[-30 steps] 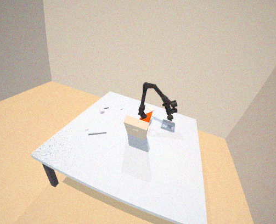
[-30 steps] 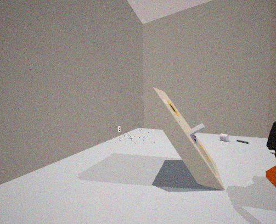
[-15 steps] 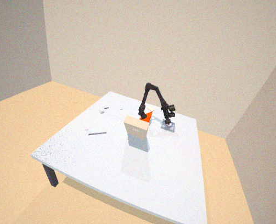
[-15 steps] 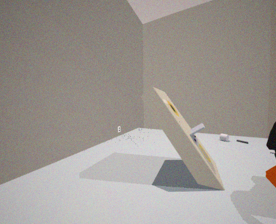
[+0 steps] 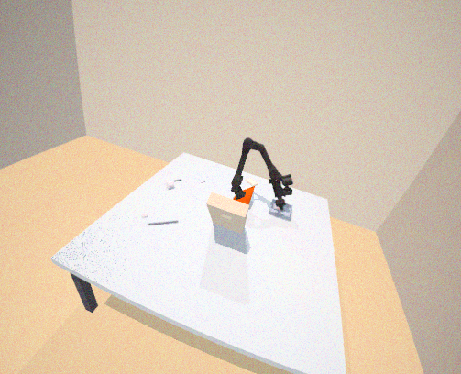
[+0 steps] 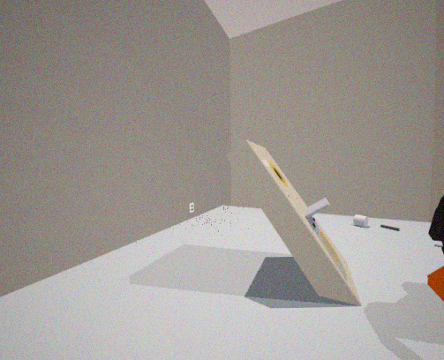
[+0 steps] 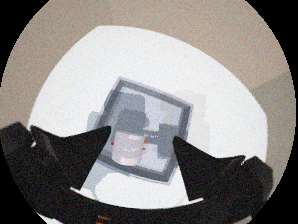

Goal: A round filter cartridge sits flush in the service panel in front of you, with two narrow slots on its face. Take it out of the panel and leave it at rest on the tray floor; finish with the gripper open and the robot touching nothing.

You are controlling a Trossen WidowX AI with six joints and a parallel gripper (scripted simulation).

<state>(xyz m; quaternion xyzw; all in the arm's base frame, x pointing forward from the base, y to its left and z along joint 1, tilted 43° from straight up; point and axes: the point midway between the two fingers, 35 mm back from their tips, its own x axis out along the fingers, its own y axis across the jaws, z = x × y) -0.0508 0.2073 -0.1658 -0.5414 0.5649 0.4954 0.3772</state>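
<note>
My gripper tip is 10 mm past the round filter cartridge, 30 mm to the left of it and 20 mm above it. Also, from my gripper tip: beige service panel 390 mm ahead, 300 mm to the right, 110 mm above; then grey tray 40 mm below.
</note>
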